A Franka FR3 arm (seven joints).
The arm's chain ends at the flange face. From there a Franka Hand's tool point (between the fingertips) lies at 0.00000 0.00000 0.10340 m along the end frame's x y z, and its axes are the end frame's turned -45 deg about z.
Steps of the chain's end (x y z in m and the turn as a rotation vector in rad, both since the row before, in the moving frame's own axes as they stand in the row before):
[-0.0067 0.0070 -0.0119 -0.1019 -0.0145 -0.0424]
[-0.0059 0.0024 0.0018 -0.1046 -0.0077 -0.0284]
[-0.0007 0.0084 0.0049 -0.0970 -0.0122 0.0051]
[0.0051 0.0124 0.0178 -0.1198 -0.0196 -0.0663]
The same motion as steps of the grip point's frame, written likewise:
[-0.0180 0.0068 -0.0124 -0.0618 -0.0823 -0.0424]
[-0.0140 0.0047 0.0012 -0.0685 -0.0794 -0.0284]
[-0.0144 0.0116 0.0044 -0.0600 -0.0772 0.0051]
[-0.0151 0.0200 0.0170 -0.0709 -0.0986 -0.0663]

